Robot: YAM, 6 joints.
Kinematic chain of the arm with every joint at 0, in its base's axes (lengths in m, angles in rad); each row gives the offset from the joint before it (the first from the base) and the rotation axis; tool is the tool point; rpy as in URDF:
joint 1: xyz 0 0 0.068 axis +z
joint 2: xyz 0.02 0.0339 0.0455 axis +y
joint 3: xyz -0.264 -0.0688 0 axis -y
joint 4: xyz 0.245 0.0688 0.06 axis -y
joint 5: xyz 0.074 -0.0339 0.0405 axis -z
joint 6: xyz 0.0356 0 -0.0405 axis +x
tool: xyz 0 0 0 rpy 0 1.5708 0
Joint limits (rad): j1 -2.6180..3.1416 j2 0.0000..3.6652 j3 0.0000..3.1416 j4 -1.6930..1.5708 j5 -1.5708..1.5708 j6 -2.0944..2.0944
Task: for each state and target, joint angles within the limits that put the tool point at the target. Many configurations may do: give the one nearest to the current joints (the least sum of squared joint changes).
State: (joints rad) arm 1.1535 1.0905 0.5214 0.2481 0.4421 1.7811
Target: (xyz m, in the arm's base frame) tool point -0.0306 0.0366 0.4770
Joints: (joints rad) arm 2.0861 0.4628 0.9300 0.3851 -0.2437 1.7811
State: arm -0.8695 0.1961 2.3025 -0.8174 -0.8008 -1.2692
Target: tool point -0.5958 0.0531 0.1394
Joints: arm -0.0640 0.0000 2.9208 -0.0731 -0.4312 -1.2692
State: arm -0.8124 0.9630 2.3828 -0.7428 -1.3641 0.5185
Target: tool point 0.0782 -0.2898 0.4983
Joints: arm -1.4220 1.5724 1.9822 -0.8022 -1.3064 0.5185
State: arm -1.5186 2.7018 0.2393 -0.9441 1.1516 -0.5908
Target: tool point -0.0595 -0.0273 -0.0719
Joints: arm -2.1724 3.0376 0.6349 -0.6986 1.2341 -0.5908
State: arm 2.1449 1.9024 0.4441 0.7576 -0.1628 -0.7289
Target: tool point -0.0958 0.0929 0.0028
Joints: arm 2.3156 1.9680 0.0623 0.6621 -0.2113 -0.7289
